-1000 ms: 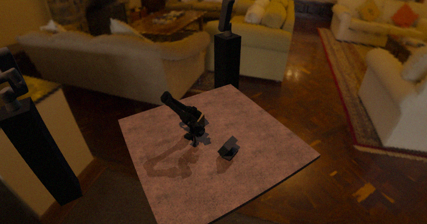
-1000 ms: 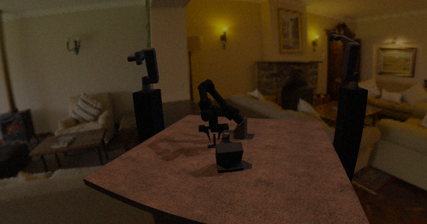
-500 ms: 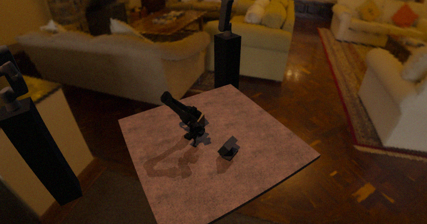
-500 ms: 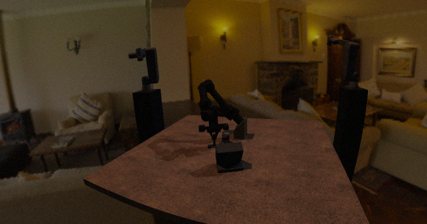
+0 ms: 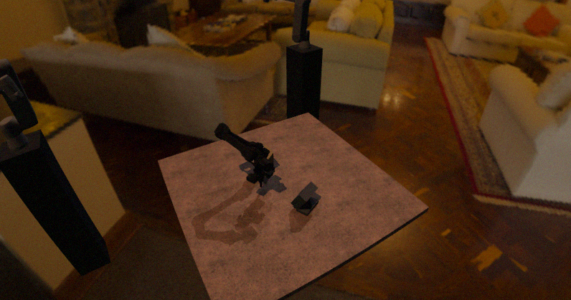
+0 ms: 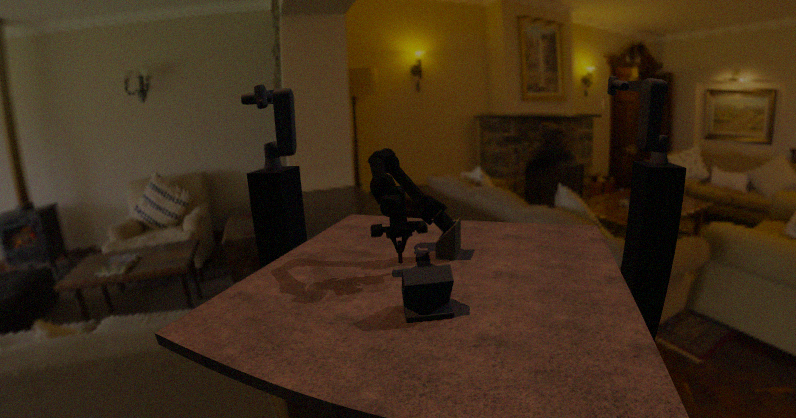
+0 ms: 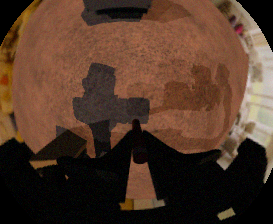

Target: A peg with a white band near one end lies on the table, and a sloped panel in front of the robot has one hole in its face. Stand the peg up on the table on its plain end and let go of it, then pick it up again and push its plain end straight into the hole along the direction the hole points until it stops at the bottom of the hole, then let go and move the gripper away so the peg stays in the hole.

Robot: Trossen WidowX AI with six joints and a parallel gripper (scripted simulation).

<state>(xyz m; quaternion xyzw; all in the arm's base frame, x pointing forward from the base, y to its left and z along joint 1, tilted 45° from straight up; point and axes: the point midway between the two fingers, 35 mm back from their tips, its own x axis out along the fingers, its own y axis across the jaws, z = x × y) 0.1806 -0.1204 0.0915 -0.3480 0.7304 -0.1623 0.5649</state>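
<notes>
Now: the sloped panel 24 cm ahead of my gripper tip and 13 cm to the left of it. From my gripper tip the other things lie so: red peg: 2 cm above.
</notes>
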